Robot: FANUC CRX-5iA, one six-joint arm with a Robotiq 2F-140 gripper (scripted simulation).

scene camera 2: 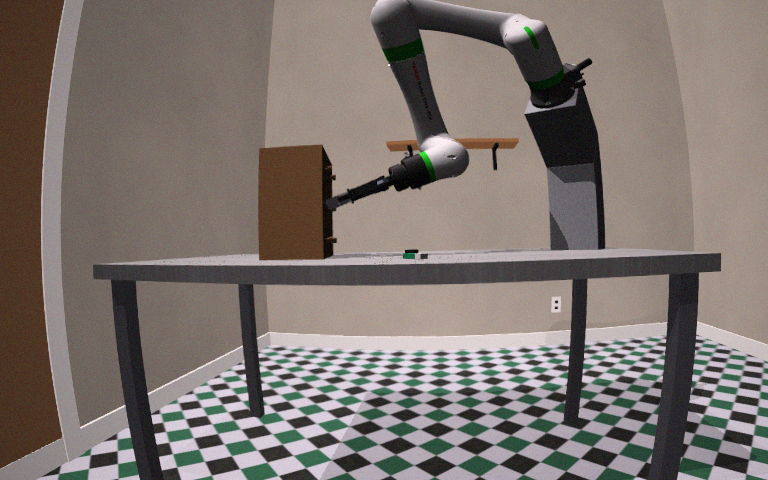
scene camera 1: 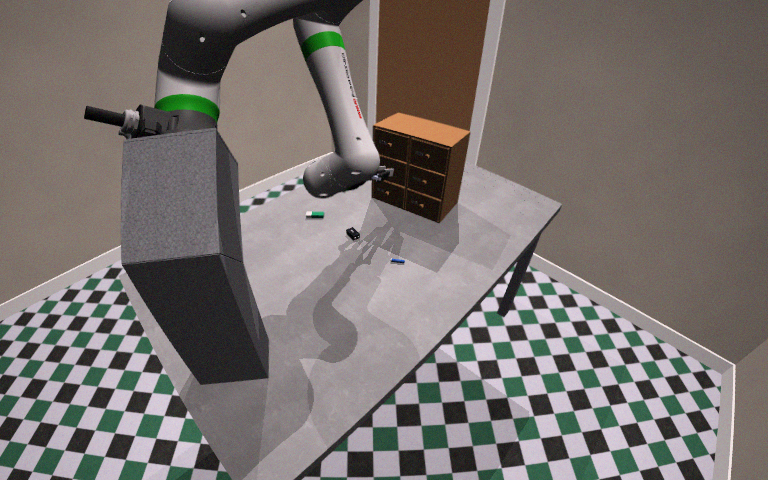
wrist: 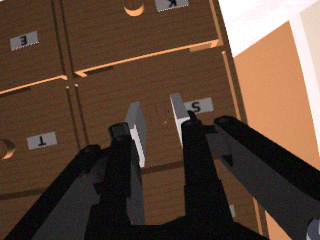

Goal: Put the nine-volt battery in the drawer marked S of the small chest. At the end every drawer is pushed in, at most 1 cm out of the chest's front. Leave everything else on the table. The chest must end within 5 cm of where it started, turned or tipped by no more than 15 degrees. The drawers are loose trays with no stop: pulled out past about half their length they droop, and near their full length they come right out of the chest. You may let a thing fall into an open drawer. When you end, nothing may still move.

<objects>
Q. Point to a wooden chest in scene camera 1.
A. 456,139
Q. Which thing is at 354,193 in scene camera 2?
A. My gripper.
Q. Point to a wooden chest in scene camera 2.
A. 290,200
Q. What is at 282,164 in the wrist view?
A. My gripper.
</objects>
